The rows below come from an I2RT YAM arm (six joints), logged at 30 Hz.
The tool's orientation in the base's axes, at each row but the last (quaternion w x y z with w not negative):
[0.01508 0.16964 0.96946 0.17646]
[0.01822 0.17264 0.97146 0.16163]
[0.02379 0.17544 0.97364 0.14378]
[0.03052 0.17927 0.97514 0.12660]
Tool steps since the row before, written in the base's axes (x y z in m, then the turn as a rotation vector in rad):
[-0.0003 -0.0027 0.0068 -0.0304 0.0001 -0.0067]
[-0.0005 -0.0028 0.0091 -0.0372 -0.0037 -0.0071]
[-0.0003 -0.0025 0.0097 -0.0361 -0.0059 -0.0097]
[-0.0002 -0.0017 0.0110 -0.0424 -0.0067 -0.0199]
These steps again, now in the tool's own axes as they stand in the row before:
[-0.0004 -0.0001 -0.0073 0.0285 -0.0121 0.0036]
[-0.0003 0.0003 -0.0095 0.0336 -0.0178 0.0022]
[-0.0005 0.0005 -0.0100 0.0317 -0.0202 0.0042]
[-0.0006 0.0012 -0.0110 0.0375 -0.0257 0.0132]

